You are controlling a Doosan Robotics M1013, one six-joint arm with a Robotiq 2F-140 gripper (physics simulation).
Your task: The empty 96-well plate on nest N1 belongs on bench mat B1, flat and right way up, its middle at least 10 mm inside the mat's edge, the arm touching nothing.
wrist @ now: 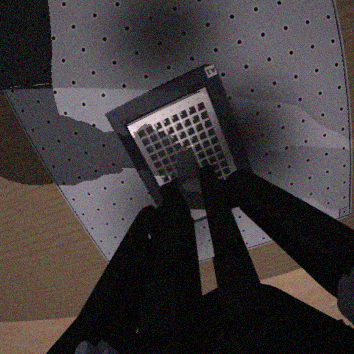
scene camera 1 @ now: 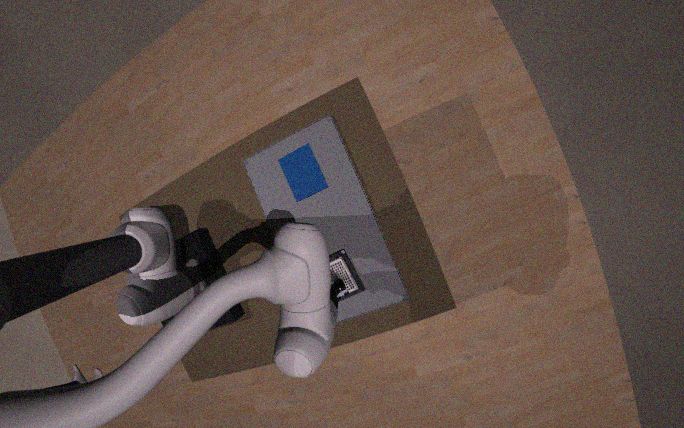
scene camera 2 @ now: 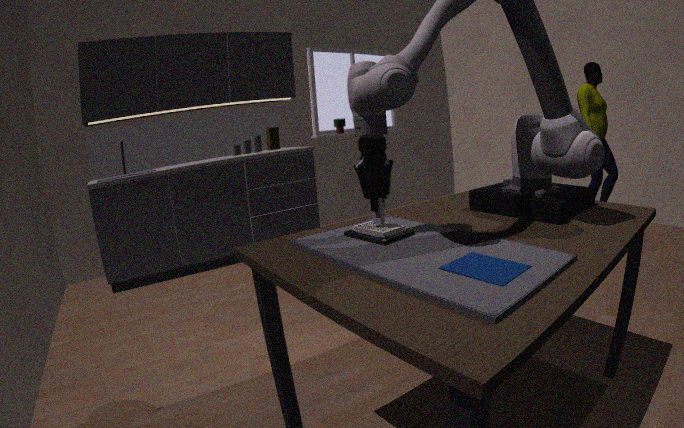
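Pixels of known places: gripper, fingertip midpoint: (wrist: pixel 190 163) (scene camera 1: pixel 338 278) (scene camera 2: pixel 379 223); arm's base, link origin: (scene camera 1: pixel 188 284) (scene camera 2: pixel 532 191).
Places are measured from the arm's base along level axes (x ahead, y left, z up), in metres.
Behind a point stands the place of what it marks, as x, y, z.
Note:
The white 96-well plate (scene camera 1: pixel 344 273) {0.621, -0.152, -0.031} (scene camera 2: pixel 394 231) {0.591, -0.100, -0.035} (wrist: pixel 215 140) {0.627, -0.148, -0.037} sits flat in the dark nest (scene camera 1: pixel 357 283) (scene camera 2: pixel 360 235) (wrist: pixel 150 97) on the grey board. My gripper (scene camera 1: pixel 338 288) {0.596, -0.159, -0.022} (scene camera 2: pixel 381 221) {0.596, -0.159, -0.022} (wrist: pixel 190 163) {0.596, -0.159, -0.022} is shut, with nothing between its fingers. It points down over the plate. In the scene camera 2 view its fingertips are at the plate's top face; whether they touch it I cannot tell. The fingers hide part of the plate in the wrist view. The blue bench mat (scene camera 1: pixel 303 172) {0.609, 0.228, -0.054} (scene camera 2: pixel 485 268) {0.613, 0.232, -0.054} lies flat on the board's other end, apart from the nest.
The grey perforated board (scene camera 1: pixel 348 189) {0.736, 0.113, -0.056} (scene camera 2: pixel 547 257) {0.462, 0.311, -0.056} (wrist: pixel 280 50) {0.718, -0.080, -0.056} lies on the brown table (scene camera 1: pixel 428 262) {0.903, -0.220, -0.069} (scene camera 2: pixel 433 348) {0.891, 0.353, -0.069}. The arm's black base (scene camera 2: pixel 570 201) {0.044, 0.185, -0.008} stands on the table. A person (scene camera 2: pixel 595 108) stands behind it. Grey cabinets (scene camera 2: pixel 206 217) stand along the back wall.

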